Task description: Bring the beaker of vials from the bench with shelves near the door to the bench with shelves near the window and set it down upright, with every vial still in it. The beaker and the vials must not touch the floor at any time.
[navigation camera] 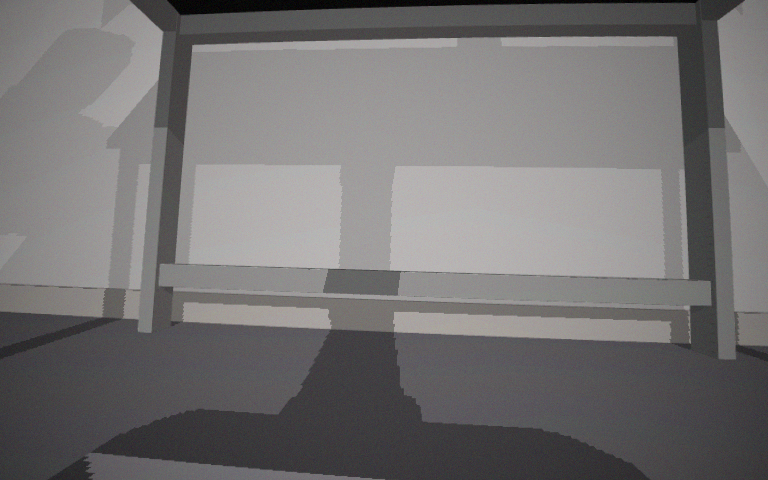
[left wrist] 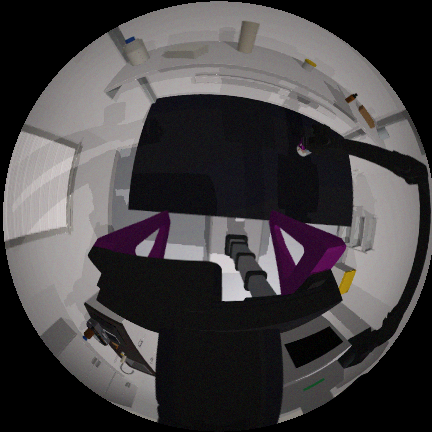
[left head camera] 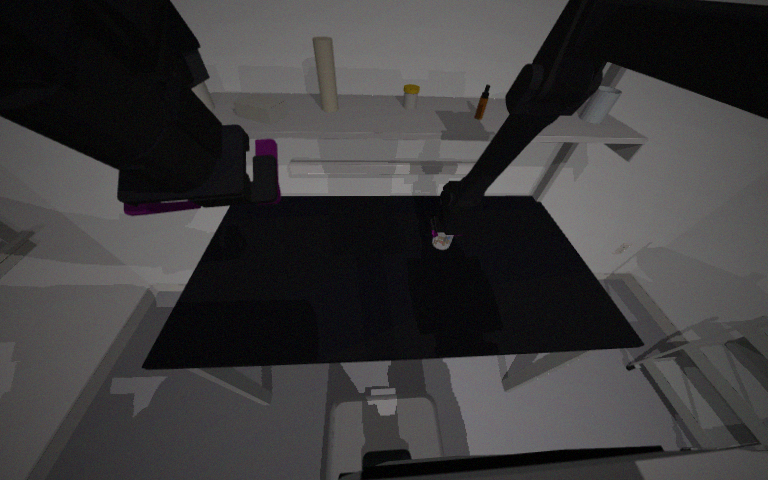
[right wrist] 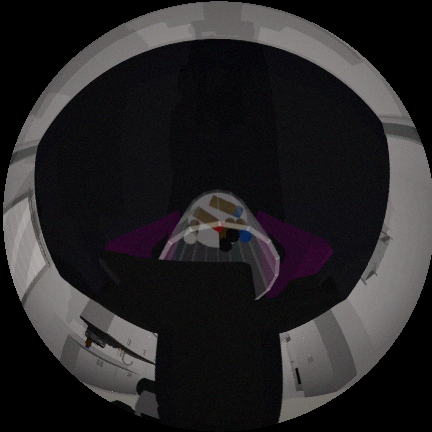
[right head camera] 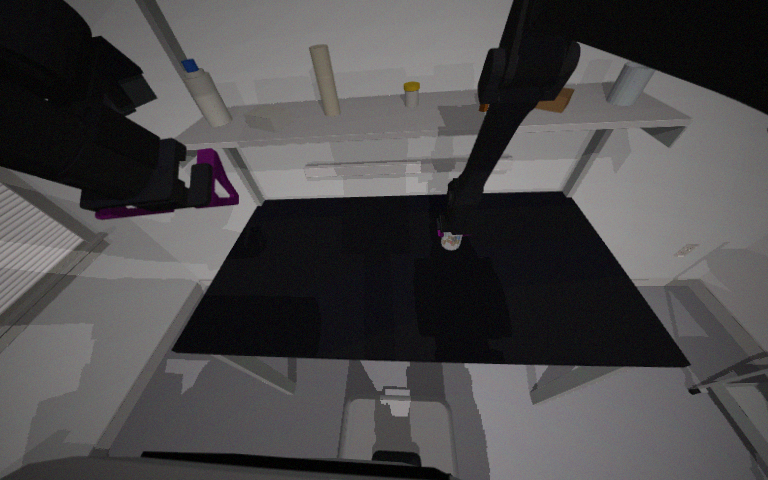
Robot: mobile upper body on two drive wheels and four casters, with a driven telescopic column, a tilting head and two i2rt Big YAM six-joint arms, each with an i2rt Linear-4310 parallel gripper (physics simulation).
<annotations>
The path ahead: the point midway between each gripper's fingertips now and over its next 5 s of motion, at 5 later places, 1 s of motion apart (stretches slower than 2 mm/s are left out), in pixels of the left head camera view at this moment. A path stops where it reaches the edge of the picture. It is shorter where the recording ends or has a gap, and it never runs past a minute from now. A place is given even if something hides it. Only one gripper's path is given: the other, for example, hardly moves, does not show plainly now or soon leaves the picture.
The left gripper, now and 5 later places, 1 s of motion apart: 240,199; 254,228; 268,255; 278,275; 273,264; 260,239
</annotations>
